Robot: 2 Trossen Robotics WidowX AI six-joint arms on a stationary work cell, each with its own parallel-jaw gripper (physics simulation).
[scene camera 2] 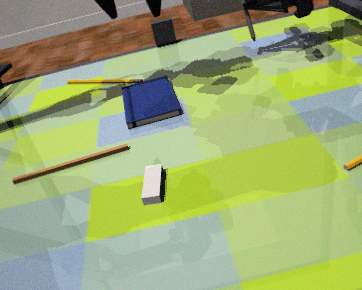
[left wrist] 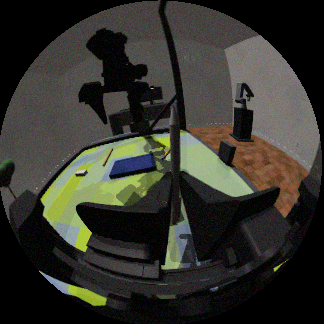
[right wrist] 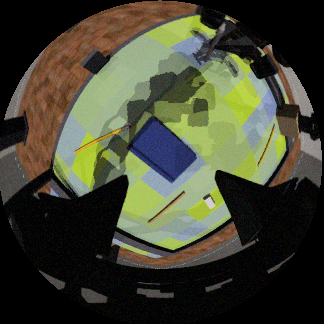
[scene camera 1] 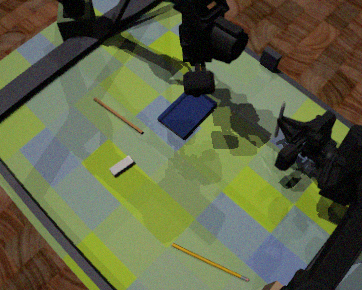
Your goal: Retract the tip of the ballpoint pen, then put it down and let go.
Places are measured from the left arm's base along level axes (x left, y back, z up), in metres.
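Pixels of known places: left gripper, fingertip midpoint: (scene camera 2: 242,6) (left wrist: 174,175) (right wrist: 212,44) (scene camera 1: 279,118); right gripper, fingertip midpoint: (scene camera 2: 135,17) (left wrist: 121,119) (right wrist: 172,176); right arm's base, link origin: (left wrist: 138,121) (scene camera 1: 74,9).
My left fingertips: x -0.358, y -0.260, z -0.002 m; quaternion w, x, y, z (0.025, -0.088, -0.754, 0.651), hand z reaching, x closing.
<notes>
Behind a point stands the place of what it marks.
The ballpoint pen (scene camera 1: 283,108) @[x -0.359, y -0.260, z 0.040 m] (scene camera 2: 250,25) @[x -0.351, y -0.251, z -0.039 m] (left wrist: 175,145) @[x -0.360, y -0.258, z 0.028 m] (right wrist: 216,40) @[x -0.357, y -0.262, z 0.015 m] is slim and grey. My left gripper (scene camera 1: 280,121) @[x -0.358, y -0.260, z -0.002 m] (left wrist: 174,175) @[x -0.358, y -0.260, z -0.002 m] is shut on its middle and holds it above the table at the right of scene camera 1. In the left wrist view its tapered end points up and its darker end shows below the fingertips. Whether the small writing tip is out is too dim to tell. My right gripper (scene camera 2: 135,14) @[x -0.281, y -0.458, z 0.045 m] (right wrist: 172,176) @[x -0.281, y -0.458, z 0.045 m] is open and empty, high above the table near the blue book.
A blue book (scene camera 1: 187,115) @[x -0.262, y -0.461, z -0.092 m] (scene camera 2: 152,102) @[x -0.251, y -0.467, z -0.092 m] (left wrist: 132,166) @[x -0.278, y -0.447, z -0.092 m] (right wrist: 162,149) @[x -0.278, y -0.466, z -0.092 m] lies on the patchwork table (scene camera 1: 150,200) @[x -0.031, y -0.379, z -0.104 m]. A white eraser (scene camera 1: 122,166) @[x -0.047, y -0.487, z -0.092 m] (scene camera 2: 153,184) @[x -0.038, y -0.491, z -0.092 m], a brown stick (scene camera 1: 118,116) @[x -0.143, y -0.599, z -0.099 m] (scene camera 2: 71,164) @[x -0.142, y -0.604, z -0.100 m] and yellow pencils (scene camera 1: 210,262) (scene camera 2: 105,81) @[x -0.413, y -0.551, z -0.100 m] (right wrist: 102,139) @[x -0.406, y -0.540, z -0.098 m] lie around it.
</notes>
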